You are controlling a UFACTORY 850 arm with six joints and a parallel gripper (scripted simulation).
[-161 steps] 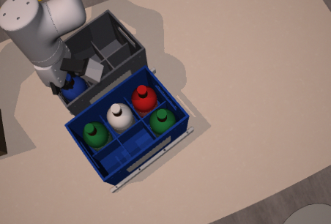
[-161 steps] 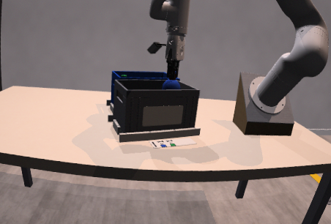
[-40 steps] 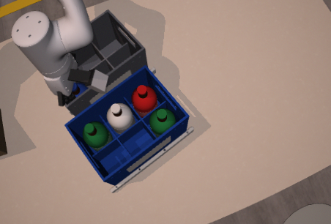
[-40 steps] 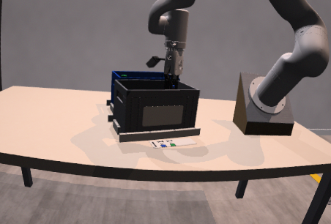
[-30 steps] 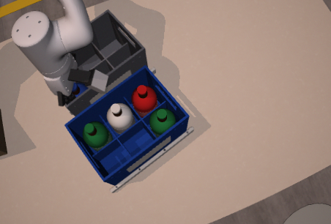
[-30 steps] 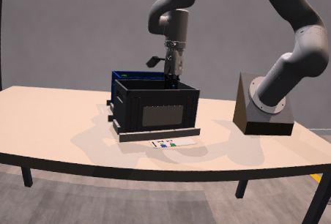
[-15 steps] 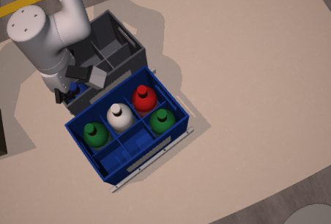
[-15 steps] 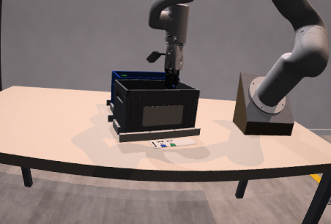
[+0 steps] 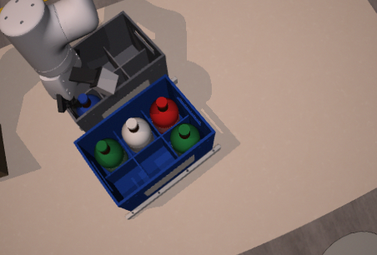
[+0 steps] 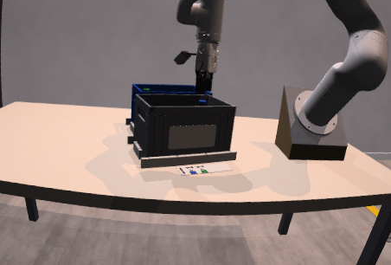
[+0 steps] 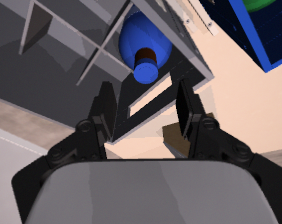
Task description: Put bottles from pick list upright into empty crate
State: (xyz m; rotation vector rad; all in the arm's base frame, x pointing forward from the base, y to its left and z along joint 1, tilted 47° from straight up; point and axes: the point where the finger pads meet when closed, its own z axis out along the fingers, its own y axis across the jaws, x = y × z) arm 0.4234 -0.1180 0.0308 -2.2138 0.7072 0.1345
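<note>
My gripper is now 190 mm short of the green-label bottle, 180 mm to the left of it and 120 mm above it. Round my hand: white bottle: 90 mm ahead, 110 mm to the right, 120 mm below; then blue-label bottle: 120 mm below; then grey crate: 70 mm ahead, 60 mm to the left, 130 mm below.
</note>
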